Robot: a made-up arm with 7 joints.
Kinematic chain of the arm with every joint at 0, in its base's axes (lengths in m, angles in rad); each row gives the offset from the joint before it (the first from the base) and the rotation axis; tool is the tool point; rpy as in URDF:
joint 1: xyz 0 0 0.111 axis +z
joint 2: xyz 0 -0.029 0.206 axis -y
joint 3: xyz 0 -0.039 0.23 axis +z
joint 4: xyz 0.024 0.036 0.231 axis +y
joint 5: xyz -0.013 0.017 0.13 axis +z
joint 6: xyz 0 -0.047 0.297 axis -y
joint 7: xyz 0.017 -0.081 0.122 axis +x
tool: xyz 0 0 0 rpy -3.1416 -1.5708 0
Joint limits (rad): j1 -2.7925..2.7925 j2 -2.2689..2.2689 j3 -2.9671..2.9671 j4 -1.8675..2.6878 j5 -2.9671..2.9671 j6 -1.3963..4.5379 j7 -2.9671..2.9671
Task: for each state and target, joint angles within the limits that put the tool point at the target. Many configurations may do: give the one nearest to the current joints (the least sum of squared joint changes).
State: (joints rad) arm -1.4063 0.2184 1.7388 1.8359 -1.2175 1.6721 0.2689
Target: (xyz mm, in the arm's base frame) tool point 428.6 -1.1 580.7
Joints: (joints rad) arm -1.7813 0.1425 1.4385 2.3337 -1.1749 1.4667 0.2689
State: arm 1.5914 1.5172 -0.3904 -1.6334 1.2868 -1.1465 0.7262
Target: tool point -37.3 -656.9 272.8
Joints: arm 1.9038 1.0686 -0.4615 -1.7722 1.3036 -1.3020 0.7262
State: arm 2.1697 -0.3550 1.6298 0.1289 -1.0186 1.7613 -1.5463
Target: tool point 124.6 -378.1 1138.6
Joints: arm 1.8837 0.3193 1.5817 0.5045 -1.1944 1.8512 -1.5463
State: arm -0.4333 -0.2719 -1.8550 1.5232 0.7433 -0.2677 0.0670
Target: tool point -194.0 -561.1 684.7
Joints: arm -0.2648 -0.4063 -1.8955 1.6191 0.7308 -0.3246 0.0670
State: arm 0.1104 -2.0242 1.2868 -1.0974 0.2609 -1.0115 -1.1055
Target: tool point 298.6 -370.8 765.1
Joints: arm -0.0080 -1.3294 0.5114 -1.8675 -0.0901 -0.9501 -1.1055
